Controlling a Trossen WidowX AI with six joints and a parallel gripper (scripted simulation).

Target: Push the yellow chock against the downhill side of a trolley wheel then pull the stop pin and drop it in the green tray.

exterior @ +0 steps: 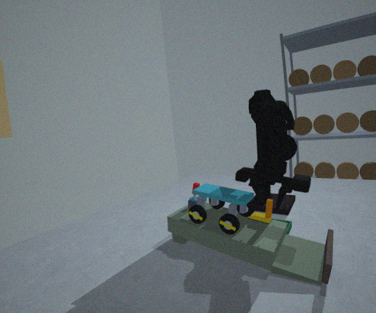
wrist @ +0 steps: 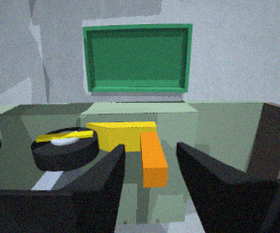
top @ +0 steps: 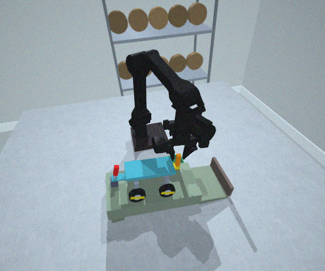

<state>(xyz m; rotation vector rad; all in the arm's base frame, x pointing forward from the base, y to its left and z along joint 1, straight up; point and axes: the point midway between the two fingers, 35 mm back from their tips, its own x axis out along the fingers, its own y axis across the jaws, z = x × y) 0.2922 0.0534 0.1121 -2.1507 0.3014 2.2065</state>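
Now: the yellow chock 20 mm to the right of my gripper tip and 20 mm below it. Also, from my gripper tip: green ramp: 120 mm to the right, 50 mm below, 40 mm ahead; trolley: 130 mm to the right, 40 mm ahead, 10 mm above; green tray: 110 mm below, 70 mm behind, 10 mm to the right.
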